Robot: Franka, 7 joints.
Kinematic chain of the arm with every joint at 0, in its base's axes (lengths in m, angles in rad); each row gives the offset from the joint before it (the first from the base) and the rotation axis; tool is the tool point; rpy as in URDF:
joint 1: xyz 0 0 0.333 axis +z
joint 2: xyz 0 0 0 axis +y
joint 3: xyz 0 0 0.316 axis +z
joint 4: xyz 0.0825 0 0 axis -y
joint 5: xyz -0.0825 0 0.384 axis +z
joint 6: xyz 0 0 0 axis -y
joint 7: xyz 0.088 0 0 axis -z
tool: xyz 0 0 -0.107 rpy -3.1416 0 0
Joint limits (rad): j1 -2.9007..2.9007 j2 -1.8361..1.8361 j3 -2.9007..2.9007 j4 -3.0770..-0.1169 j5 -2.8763..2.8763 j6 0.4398..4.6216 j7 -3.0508..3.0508
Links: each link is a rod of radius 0.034 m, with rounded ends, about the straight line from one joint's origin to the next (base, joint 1, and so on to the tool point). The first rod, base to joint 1, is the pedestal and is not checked.
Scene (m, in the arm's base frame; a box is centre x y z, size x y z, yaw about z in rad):
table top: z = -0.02
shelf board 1: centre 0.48 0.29 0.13 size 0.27 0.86 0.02 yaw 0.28
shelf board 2: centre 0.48 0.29 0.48 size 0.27 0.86 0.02 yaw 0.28
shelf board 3: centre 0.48 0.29 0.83 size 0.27 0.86 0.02 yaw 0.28
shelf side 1: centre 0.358 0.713 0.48 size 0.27 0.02 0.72 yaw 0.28
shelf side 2: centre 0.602 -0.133 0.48 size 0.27 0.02 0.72 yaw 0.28
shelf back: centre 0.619 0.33 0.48 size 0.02 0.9 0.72 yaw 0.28
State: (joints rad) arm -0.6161 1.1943 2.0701 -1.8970 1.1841 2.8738 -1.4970
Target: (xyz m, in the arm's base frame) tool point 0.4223 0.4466 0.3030
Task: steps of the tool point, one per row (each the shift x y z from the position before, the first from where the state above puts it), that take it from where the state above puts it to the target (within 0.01 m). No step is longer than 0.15 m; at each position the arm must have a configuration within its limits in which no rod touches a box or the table.
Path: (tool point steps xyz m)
1: -0.0863 -0.0117 0.0070
2: -0.0883 -0.0270 0.0024
3: -0.0866 -0.0364 -0.0094
4: 0.0187 0.0556 -0.1114
5: -0.0031 0.0281 -0.1188
6: -0.0216 -0.0010 -0.1161
7: 0.0841 0.0361 0.0028
8: 0.0850 0.0244 -0.0006
9: 0.0838 0.0122 -0.0022

